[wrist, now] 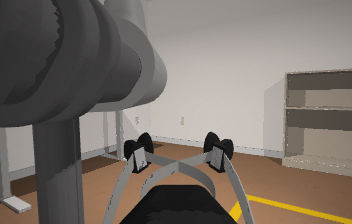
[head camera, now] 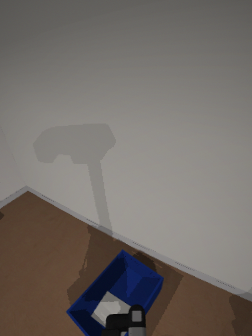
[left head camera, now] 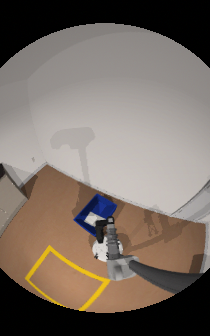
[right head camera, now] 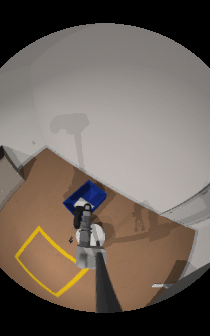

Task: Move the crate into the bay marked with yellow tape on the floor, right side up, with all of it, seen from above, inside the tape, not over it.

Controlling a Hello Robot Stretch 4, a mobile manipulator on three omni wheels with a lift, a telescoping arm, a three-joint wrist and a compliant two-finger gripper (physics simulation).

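Places are measured from the robot's base along level axes (x back, y right, z up), in centimetres.
Pixels of known places: gripper, between the fingertips: (wrist: 178, 144) (left head camera: 102, 258) (right head camera: 75, 244); robot's base, origin of its link: (left head camera: 106, 247) (right head camera: 90, 235).
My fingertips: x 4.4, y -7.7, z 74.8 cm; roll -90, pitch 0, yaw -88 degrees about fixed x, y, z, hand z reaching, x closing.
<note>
For each thing: its top centre in the pictures, then the offset to it from my fingertips.
- blue crate, centre of its top: (head camera: 117, 295) (left head camera: 95, 212) (right head camera: 84, 198) dy -5.6, dx -59.9, dz -55.5 cm
- pale flat thing, centre of its top: (head camera: 115, 314) (left head camera: 94, 219) (right head camera: 83, 205) dy -8.5, dx -53.0, dz -74.7 cm
The blue crate (head camera: 125, 282) (left head camera: 103, 206) (right head camera: 91, 191) stands upright and open-topped on the floor near the wall, with a pale flat thing (head camera: 107, 306) inside. It lies outside the yellow tape (left head camera: 49, 248) (right head camera: 39, 229) (wrist: 300, 208), which outlines a bay at the lower left in both side head views. My arm end and dark wrist cover the crate's near part in the head views. My gripper (wrist: 178, 144) is open and empty in the wrist view, its fingertips wide apart and level above the floor. The crate does not show in the wrist view.
The long wall and its baseboard (head camera: 160, 255) run close behind the crate. A pale cabinet (left head camera: 9, 202) stands at the left. A shelf unit (wrist: 285, 120) is at the right of the wrist view, and grey legs (wrist: 119, 137) stand at its left. My round white base (right head camera: 97, 234) is near the crate.
</note>
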